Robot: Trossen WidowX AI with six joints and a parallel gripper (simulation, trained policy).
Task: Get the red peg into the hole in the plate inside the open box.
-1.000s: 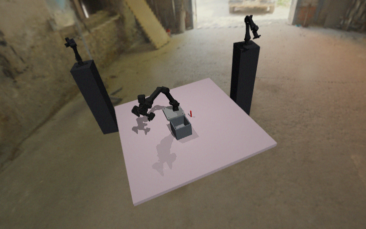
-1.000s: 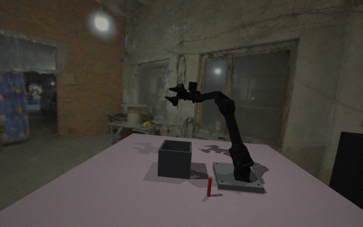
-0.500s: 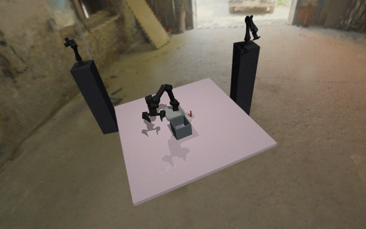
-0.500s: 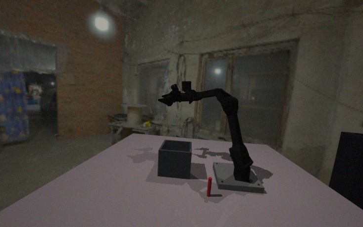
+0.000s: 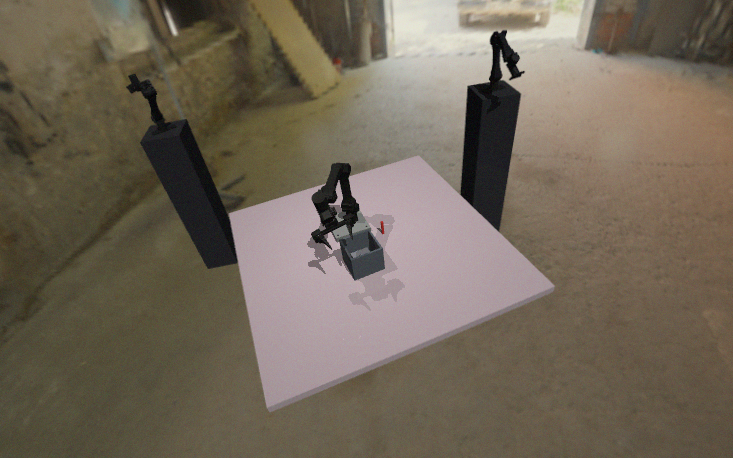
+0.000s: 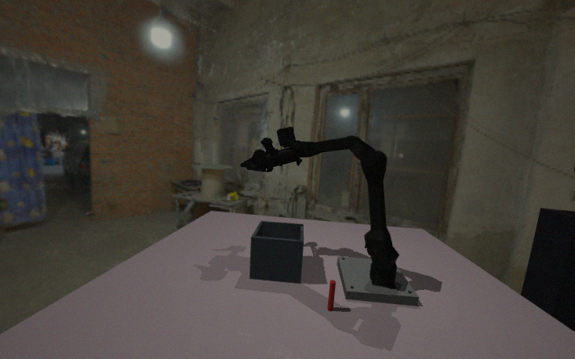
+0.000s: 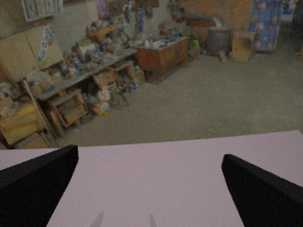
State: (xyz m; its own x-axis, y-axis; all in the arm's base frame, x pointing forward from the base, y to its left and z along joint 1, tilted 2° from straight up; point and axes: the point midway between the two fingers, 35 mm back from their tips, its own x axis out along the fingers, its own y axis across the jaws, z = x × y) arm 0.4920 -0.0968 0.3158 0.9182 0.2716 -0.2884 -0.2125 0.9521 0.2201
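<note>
Now: gripper tip 390 mm past the red peg, 290 mm above it and 220 mm to the right of it. The rest, counted from my gripper tip: grey plate: 290 mm below, 190 mm behind, 80 mm to the left.
</note>
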